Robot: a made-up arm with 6 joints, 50 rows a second.
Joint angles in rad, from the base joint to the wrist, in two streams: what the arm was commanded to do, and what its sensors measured. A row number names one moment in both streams.
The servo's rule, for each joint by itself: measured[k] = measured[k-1] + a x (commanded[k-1-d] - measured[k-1]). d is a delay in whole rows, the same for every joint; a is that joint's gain. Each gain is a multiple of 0.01, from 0.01 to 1. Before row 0 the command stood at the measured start. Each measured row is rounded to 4 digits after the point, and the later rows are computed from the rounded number. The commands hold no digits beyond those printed.
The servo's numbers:
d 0
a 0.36 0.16 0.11 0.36 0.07 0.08
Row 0, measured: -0.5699, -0.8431, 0.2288, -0.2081, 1.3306, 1.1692
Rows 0 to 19, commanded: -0.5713, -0.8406, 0.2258, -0.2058, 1.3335, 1.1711; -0.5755, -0.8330, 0.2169, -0.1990, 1.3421, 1.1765; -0.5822, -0.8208, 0.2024, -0.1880, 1.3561, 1.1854; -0.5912, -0.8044, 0.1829, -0.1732, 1.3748, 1.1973; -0.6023, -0.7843, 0.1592, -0.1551, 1.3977, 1.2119; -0.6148, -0.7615, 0.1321, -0.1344, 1.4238, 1.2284; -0.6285, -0.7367, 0.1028, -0.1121, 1.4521, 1.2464; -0.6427, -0.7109, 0.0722, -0.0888, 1.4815, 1.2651; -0.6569, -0.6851, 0.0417, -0.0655, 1.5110, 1.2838; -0.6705, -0.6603, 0.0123, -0.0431, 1.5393, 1.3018; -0.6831, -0.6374, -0.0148, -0.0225, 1.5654, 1.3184; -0.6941, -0.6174, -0.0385, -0.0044, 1.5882, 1.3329; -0.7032, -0.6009, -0.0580, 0.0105, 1.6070, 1.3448; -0.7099, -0.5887, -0.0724, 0.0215, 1.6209, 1.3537; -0.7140, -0.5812, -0.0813, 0.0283, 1.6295, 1.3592; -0.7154, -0.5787, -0.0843, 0.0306, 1.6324, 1.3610; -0.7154, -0.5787, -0.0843, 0.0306, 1.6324, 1.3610; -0.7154, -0.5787, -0.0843, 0.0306, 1.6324, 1.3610; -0.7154, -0.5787, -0.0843, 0.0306, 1.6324, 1.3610; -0.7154, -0.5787, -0.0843, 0.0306, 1.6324, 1.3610
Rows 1 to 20, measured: -0.5704, -0.8427, 0.2285, -0.2073, 1.3308, 1.1694; -0.5722, -0.8411, 0.2272, -0.2043, 1.3316, 1.1700; -0.5758, -0.8379, 0.2245, -0.1984, 1.3333, 1.1712; -0.5813, -0.8325, 0.2199, -0.1893, 1.3362, 1.1733; -0.5889, -0.8248, 0.2132, -0.1770, 1.3405, 1.1764; -0.5982, -0.8147, 0.2043, -0.1617, 1.3463, 1.1806; -0.6091, -0.8022, 0.1931, -0.1438, 1.3537, 1.1859; -0.6212, -0.7876, 0.1798, -0.1240, 1.3626, 1.1922; -0.6341, -0.7712, 0.1646, -0.1029, 1.3730, 1.1995; -0.6472, -0.7535, 0.1478, -0.0814, 1.3846, 1.2077; -0.6601, -0.7349, 0.1299, -0.0602, 1.3973, 1.2166; -0.6723, -0.7161, 0.1114, -0.0401, 1.4107, 1.2259; -0.6834, -0.6977, 0.0928, -0.0219, 1.4244, 1.2354; -0.6929, -0.6803, 0.0746, -0.0063, 1.4382, 1.2449; -0.7005, -0.6644, 0.0575, 0.0062, 1.4516, 1.2540; -0.7059, -0.6507, 0.0419, 0.0150, 1.4643, 1.2626; -0.7093, -0.6392, 0.0280, 0.0206, 1.4761, 1.2705; -0.7115, -0.6295, 0.0156, 0.0242, 1.4870, 1.2777; -0.7129, -0.6214, 0.0046, 0.0265, 1.4972, 1.2844; -0.7138, -0.6146, -0.0052, 0.0280, 1.5067, 1.2905
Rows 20 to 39, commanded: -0.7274, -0.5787, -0.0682, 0.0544, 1.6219, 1.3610; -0.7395, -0.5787, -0.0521, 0.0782, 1.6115, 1.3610; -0.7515, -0.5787, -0.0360, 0.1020, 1.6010, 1.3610; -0.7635, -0.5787, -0.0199, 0.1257, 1.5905, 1.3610; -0.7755, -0.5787, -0.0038, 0.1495, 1.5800, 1.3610; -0.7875, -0.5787, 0.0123, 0.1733, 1.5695, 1.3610; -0.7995, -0.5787, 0.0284, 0.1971, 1.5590, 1.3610; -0.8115, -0.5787, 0.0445, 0.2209, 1.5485, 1.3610; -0.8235, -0.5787, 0.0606, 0.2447, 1.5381, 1.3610; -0.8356, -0.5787, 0.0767, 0.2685, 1.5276, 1.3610; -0.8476, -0.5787, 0.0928, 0.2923, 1.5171, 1.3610; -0.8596, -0.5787, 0.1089, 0.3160, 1.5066, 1.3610; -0.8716, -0.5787, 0.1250, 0.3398, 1.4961, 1.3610; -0.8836, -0.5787, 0.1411, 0.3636, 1.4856, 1.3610; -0.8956, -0.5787, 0.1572, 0.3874, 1.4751, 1.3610; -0.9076, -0.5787, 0.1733, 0.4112, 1.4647, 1.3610; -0.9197, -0.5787, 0.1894, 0.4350, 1.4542, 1.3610; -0.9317, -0.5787, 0.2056, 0.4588, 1.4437, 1.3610; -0.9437, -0.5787, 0.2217, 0.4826, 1.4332, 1.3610; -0.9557, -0.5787, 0.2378, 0.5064, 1.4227, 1.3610
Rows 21 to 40, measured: -0.7187, -0.6089, -0.0121, 0.0375, 1.5148, 1.2961; -0.7262, -0.6041, -0.0165, 0.0522, 1.5216, 1.3013; -0.7353, -0.6000, -0.0186, 0.0701, 1.5272, 1.3061; -0.7455, -0.5966, -0.0187, 0.0901, 1.5316, 1.3105; -0.7563, -0.5937, -0.0171, 0.1115, 1.5350, 1.3145; -0.7675, -0.5913, -0.0139, 0.1337, 1.5374, 1.3182; -0.7790, -0.5893, -0.0092, 0.1565, 1.5389, 1.3216; -0.7907, -0.5876, -0.0033, 0.1797, 1.5396, 1.3248; -0.8025, -0.5862, 0.0037, 0.2031, 1.5395, 1.3277; -0.8144, -0.5850, 0.0117, 0.2266, 1.5387, 1.3304; -0.8264, -0.5840, 0.0206, 0.2503, 1.5372, 1.3328; -0.8384, -0.5832, 0.0303, 0.2740, 1.5351, 1.3351; -0.8504, -0.5825, 0.0407, 0.2977, 1.5324, 1.3372; -0.8624, -0.5819, 0.0517, 0.3214, 1.5291, 1.3391; -0.8744, -0.5814, 0.0633, 0.3452, 1.5253, 1.3409; -0.8864, -0.5810, 0.0754, 0.3690, 1.5211, 1.3425; -0.8984, -0.5806, 0.0879, 0.3928, 1.5164, 1.3440; -0.9104, -0.5803, 0.1008, 0.4166, 1.5113, 1.3454; -0.9224, -0.5800, 0.1141, 0.4404, 1.5058, 1.3466; -0.9344, -0.5798, 0.1277, 0.4642, 1.5000, 1.3478
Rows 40 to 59, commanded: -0.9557, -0.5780, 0.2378, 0.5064, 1.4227, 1.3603; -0.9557, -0.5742, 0.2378, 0.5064, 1.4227, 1.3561; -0.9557, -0.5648, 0.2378, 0.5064, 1.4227, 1.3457; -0.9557, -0.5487, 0.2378, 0.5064, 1.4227, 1.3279; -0.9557, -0.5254, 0.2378, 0.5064, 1.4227, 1.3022; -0.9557, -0.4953, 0.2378, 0.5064, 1.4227, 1.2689; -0.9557, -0.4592, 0.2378, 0.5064, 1.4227, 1.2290; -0.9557, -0.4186, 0.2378, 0.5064, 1.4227, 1.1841; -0.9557, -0.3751, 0.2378, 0.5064, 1.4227, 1.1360; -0.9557, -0.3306, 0.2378, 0.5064, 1.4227, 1.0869; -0.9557, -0.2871, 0.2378, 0.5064, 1.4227, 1.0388; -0.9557, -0.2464, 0.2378, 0.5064, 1.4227, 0.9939; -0.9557, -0.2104, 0.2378, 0.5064, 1.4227, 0.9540; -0.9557, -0.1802, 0.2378, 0.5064, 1.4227, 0.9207; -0.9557, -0.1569, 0.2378, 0.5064, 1.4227, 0.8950; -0.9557, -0.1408, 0.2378, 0.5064, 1.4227, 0.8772; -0.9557, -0.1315, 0.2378, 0.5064, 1.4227, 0.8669; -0.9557, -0.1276, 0.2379, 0.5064, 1.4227, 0.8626; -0.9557, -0.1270, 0.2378, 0.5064, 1.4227, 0.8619; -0.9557, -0.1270, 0.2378, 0.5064, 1.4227, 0.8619
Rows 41 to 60, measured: -0.9421, -0.5795, 0.1398, 0.4794, 1.4946, 1.3488; -0.9470, -0.5787, 0.1506, 0.4891, 1.4896, 1.3494; -0.9501, -0.5765, 0.1602, 0.4953, 1.4849, 1.3491; -0.9521, -0.5721, 0.1687, 0.4993, 1.4805, 1.3474; -0.9534, -0.5646, 0.1763, 0.5019, 1.4765, 1.3438; -0.9542, -0.5535, 0.1831, 0.5035, 1.4727, 1.3378; -0.9547, -0.5384, 0.1891, 0.5045, 1.4692, 1.3291; -0.9551, -0.5192, 0.1945, 0.5052, 1.4659, 1.3175; -0.9553, -0.4961, 0.1993, 0.5056, 1.4629, 1.3030; -0.9554, -0.4696, 0.2035, 0.5059, 1.4601, 1.2857; -0.9555, -0.4404, 0.2073, 0.5061, 1.4575, 1.2659; -0.9556, -0.4094, 0.2107, 0.5062, 1.4551, 1.2441; -0.9556, -0.3776, 0.2137, 0.5063, 1.4528, 1.2209; -0.9556, -0.3460, 0.2164, 0.5063, 1.4507, 1.1969; -0.9556, -0.3157, 0.2188, 0.5063, 1.4487, 1.1727; -0.9556, -0.2877, 0.2209, 0.5063, 1.4469, 1.1491; -0.9556, -0.2627, 0.2228, 0.5063, 1.4452, 1.1265; -0.9556, -0.2411, 0.2245, 0.5063, 1.4436, 1.1054; -0.9556, -0.2228, 0.2260, 0.5063, 1.4421, 1.0859; -0.9556, -0.2075, 0.2273, 0.5063, 1.4407, 1.0680
